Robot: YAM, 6 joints.
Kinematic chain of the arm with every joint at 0, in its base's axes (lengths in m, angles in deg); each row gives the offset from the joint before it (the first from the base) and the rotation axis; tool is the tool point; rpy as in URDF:
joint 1: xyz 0 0 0.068 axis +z
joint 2: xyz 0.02 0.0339 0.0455 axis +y
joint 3: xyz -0.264 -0.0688 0 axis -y
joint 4: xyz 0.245 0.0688 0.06 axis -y
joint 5: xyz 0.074 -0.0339 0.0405 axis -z
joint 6: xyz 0.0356 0 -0.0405 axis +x
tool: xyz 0 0 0 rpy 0 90 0
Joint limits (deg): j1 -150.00..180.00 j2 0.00..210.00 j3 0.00..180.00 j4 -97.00..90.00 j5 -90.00..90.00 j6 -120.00..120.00
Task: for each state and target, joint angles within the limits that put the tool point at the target. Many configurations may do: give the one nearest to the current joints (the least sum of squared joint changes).
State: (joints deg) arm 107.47 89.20 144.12 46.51 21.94 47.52
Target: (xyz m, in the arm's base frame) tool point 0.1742 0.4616 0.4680
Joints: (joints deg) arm 71.01 124.66 126.25 39.88 24.03 47.52
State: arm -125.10 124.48 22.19 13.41 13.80 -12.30
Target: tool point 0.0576 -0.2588 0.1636
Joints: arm -76.33 79.17 29.26 16.33 8.39 -12.30
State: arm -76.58 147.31 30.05 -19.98 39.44 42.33
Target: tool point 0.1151 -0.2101 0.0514
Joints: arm -55.68 110.02 39.89 -26.52 41.11 42.33
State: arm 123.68 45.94 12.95 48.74 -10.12 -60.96
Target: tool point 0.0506 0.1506 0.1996
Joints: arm 71.78 41.66 2.61 48.69 1.56 -60.96
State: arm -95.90 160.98 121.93 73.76 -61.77 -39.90
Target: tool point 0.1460 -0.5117 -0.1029
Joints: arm -77.39 184.17 118.63 66.15 -59.86 -39.90
